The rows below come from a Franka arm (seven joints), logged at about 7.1 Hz.
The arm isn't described. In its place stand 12 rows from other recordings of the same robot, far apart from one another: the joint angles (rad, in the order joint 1, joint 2, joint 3, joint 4, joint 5, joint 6, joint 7), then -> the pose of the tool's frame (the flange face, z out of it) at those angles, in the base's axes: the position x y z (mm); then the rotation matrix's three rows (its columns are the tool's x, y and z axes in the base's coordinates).
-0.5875, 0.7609, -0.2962, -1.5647, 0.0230, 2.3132, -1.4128 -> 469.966, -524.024, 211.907; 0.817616, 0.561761, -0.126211; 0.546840, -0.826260, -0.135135; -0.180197, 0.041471, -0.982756
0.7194, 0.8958, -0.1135, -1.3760, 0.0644, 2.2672, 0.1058 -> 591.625, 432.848, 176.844; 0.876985, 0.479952, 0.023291; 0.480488, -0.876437, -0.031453; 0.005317, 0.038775, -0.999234
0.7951, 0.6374, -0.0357, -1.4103, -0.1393, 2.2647, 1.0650 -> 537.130, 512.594, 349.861; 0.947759, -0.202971, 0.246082; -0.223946, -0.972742, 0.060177; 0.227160, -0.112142, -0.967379
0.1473, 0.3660, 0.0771, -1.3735, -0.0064, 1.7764, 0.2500 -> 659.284, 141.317, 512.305; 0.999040, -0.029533, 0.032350; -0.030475, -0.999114, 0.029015; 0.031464, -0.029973, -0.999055
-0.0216, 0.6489, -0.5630, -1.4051, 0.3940, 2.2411, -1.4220 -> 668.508, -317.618, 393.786; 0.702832, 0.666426, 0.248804; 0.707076, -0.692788, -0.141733; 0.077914, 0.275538, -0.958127
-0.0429, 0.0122, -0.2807, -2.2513, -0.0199, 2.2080, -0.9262 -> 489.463, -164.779, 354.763; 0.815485, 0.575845, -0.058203; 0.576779, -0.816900, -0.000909; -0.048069, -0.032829, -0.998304
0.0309, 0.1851, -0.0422, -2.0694, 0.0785, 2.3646, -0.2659 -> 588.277, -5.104, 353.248; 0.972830, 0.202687, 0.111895; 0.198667, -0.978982, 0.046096; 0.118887, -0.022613, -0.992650
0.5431, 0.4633, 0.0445, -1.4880, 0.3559, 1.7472, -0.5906 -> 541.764, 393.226, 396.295; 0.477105, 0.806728, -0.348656; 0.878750, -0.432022, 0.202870; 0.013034, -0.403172, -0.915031
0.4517, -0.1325, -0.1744, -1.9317, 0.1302, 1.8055, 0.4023 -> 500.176, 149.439, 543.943; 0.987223, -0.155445, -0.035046; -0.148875, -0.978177, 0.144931; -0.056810, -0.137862, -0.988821
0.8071, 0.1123, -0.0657, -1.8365, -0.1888, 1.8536, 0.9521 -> 438.839, 383.515, 459.374; 0.986102, -0.154392, 0.061368; -0.139584, -0.970215, -0.197989; 0.090108, 0.186671, -0.978281
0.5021, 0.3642, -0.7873, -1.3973, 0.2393, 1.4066, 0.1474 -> 611.060, -73.922, 528.435; 0.882287, -0.403002, -0.243226; -0.403238, -0.913665, 0.051135; -0.242835, 0.052962, -0.968621
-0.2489, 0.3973, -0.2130, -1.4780, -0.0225, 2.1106, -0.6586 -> 635.175, -291.500, 477.771; 0.961978, 0.209706, 0.174993; 0.242362, -0.950817, -0.192895; 0.125935, 0.227972, -0.965489
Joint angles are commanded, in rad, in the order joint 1, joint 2, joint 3, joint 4, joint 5, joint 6, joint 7. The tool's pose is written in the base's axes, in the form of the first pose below.
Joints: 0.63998, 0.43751, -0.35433, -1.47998, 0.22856, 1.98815, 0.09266
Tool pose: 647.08, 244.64, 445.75; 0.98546, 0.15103, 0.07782; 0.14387, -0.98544, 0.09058; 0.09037, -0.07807, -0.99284
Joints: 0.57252, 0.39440, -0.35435, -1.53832, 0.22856, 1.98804, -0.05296
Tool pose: 650.81, 191.90, 445.96; 0.97378, 0.21807, 0.06473; 0.21163, -0.97285, 0.09371; 0.08341, -0.07755, -0.99349
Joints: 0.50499, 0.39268, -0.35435, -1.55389, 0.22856, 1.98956, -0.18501
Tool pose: 660.11, 146.05, 439.74; 0.95891, 0.27749, 0.05899; 0.27196, -0.95834, 0.08728; 0.08075, -0.06765, -0.99444
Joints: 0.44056, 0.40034, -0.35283, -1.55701, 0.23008, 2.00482, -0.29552
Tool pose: 669.81, 104.24, 434.61; 0.94456, 0.32091, 0.06939; 0.31519, -0.94547, 0.08208; 0.09195, -0.05566, -0.99421
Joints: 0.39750, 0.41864, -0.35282, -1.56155, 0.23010, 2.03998, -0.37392
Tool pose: 678.09, 75.35, 423.87; 0.93216, 0.35152, 0.08672; 0.34617, -0.93548, 0.07099; 0.10608, -0.03616, -0.99370
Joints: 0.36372, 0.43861, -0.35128, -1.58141, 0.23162, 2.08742, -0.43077
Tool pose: 683.00, 51.91, 405.77; 0.92459, 0.36811, 0.09811; 0.36380, -0.92959, 0.05933; 0.11304, -0.01916, -0.99341
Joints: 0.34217, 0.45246, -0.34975, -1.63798, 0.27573, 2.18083, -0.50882
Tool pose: 683.01, 34.46, 379.07; 0.91236, 0.38920, 0.12699; 0.38181, -0.92085, 0.07910; 0.14772, -0.02369, -0.98874
